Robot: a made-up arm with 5 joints.
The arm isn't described. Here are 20 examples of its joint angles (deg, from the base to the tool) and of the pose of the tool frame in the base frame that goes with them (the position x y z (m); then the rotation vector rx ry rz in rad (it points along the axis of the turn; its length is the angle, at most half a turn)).
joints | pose
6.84 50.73 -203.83 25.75 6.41 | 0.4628 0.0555 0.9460 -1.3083 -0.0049 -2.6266
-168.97 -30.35 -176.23 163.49 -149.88 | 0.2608 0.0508 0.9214 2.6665 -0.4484 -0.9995
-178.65 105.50 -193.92 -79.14 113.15 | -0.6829 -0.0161 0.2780 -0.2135 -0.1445 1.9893
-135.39 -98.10 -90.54 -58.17 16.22 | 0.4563 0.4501 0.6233 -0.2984 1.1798 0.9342
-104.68 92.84 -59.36 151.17 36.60 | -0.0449 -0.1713 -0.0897 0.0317 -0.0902 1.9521
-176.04 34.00 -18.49 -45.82 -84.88 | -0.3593 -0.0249 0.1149 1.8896 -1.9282 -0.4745
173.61 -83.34 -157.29 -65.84 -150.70 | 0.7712 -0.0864 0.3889 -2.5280 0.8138 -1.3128
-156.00 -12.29 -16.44 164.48 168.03 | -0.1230 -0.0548 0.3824 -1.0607 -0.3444 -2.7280
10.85 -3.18 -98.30 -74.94 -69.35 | 0.3366 0.0645 0.9107 0.0581 0.0489 2.1198
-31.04 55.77 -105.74 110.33 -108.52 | 0.5653 -0.3402 0.1418 -1.6510 -1.3246 0.4255
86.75 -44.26 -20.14 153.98 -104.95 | 0.0043 0.0761 0.4371 0.2124 -2.0732 2.0428
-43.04 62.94 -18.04 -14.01 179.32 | 0.1307 -0.1220 -0.0631 -0.9496 -2.4507 -0.2704
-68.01 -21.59 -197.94 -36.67 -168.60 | -0.1822 0.4511 0.8453 -0.8805 -1.0604 -0.8335
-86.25 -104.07 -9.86 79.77 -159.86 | 0.0022 -0.0337 0.4460 2.0880 1.5623 -0.4371
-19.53 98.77 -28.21 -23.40 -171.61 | 0.0165 -0.0059 -0.1788 -0.5598 -2.2520 -0.0983
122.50 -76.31 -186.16 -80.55 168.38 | 0.3774 -0.5924 0.2895 2.7182 -1.1505 0.3629
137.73 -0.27 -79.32 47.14 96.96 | -0.4202 0.3819 0.6307 -2.4528 -0.9115 0.3498
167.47 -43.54 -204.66 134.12 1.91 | 0.5301 -0.1178 0.7598 -0.1448 -1.1429 -0.1644
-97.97 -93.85 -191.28 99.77 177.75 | 0.1122 0.8016 0.2178 -0.0791 -0.0715 -1.7477
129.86 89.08 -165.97 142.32 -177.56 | -0.4621 0.5534 0.1014 2.0879 -1.0315 1.3682
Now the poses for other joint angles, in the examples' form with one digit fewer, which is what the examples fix.
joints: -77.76 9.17 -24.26 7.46 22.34
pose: 0.084 -0.387 0.211 1.974 -2.357 0.181
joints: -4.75 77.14 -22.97 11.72 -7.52
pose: 0.076 -0.006 -0.108 -2.542 -0.061 1.639
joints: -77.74 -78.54 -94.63 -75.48 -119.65
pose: -0.108 0.498 0.774 -1.123 -0.430 -0.266
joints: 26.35 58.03 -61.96 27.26 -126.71
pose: 0.450 0.223 -0.072 -0.653 -2.728 0.371
